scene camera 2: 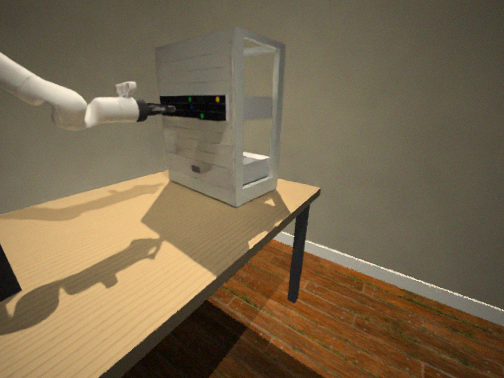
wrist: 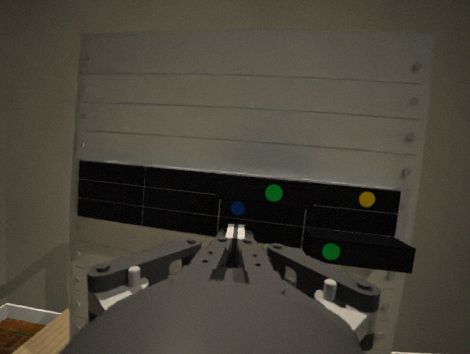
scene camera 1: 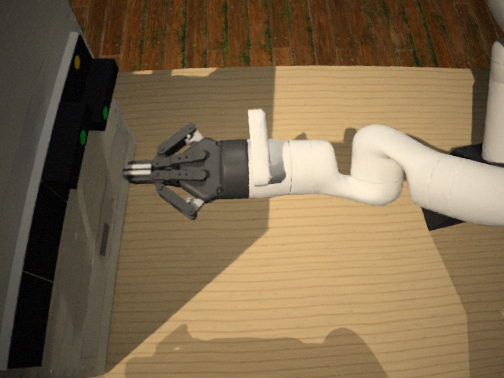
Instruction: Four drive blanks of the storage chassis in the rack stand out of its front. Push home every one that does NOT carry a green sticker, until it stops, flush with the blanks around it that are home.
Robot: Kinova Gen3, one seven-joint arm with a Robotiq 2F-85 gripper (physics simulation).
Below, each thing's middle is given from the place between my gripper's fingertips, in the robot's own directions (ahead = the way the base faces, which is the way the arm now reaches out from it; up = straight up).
Now: hand 14 cm short of the yellow-stickered blank [wrist: 369,199], 13 cm to the left of it and 3 cm below it.
